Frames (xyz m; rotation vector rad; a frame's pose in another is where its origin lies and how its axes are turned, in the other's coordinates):
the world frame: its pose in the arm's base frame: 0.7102 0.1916 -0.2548 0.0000 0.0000 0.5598
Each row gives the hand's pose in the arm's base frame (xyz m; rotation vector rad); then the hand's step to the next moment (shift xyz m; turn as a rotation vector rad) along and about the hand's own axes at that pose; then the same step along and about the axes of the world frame.
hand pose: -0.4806 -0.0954 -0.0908 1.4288 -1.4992 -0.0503
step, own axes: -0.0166 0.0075 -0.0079 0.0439 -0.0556 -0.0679
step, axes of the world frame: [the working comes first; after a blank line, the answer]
step, axes of the arm's base frame: -0.0039 0.0194 -0.0016 0.0945 -0.0105 0.0242

0.0070 0.0185 -0.0016 0.0745 -0.0590 0.0242
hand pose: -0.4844 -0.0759 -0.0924 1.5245 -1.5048 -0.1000
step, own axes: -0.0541 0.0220 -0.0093 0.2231 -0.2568 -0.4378
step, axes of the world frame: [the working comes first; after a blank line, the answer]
step, axes of the arm's base frame: -0.0229 0.0536 -0.0099 0.5209 0.0032 0.1899

0.0090 0.0576 -0.0099 0.4431 -0.2739 0.1899
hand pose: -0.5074 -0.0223 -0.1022 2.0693 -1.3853 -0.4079
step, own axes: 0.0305 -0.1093 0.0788 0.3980 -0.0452 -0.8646
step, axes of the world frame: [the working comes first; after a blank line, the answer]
step, axes of the arm's base frame: 0.0474 -0.0233 -0.1277 0.6772 -0.0787 0.6657

0.0278 -0.0449 -0.1277 0.5321 -0.4263 0.6657
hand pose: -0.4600 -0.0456 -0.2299 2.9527 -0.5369 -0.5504
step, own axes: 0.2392 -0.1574 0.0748 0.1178 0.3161 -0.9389
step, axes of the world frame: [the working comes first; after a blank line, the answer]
step, axes of the arm's base frame: 0.2326 0.0600 -0.1729 0.3426 -0.3147 0.8826

0.2289 -0.0726 -0.1729 0.1232 -0.4486 0.8826
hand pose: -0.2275 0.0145 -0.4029 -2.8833 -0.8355 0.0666
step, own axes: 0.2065 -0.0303 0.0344 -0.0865 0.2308 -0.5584
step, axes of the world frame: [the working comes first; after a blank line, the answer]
step, axes of the arm's base frame: 0.1557 0.1399 -0.0304 0.0941 -0.3067 0.5193

0.2062 0.0359 -0.0304 -0.0831 -0.3099 0.5193
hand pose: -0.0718 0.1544 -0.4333 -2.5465 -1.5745 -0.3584
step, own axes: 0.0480 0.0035 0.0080 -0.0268 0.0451 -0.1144
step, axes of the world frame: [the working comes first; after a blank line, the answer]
step, axes of the arm's base frame: 0.0248 0.0417 0.0051 0.0135 -0.0697 0.1039

0.0431 0.0222 0.0051 -0.0256 -0.0662 0.1039
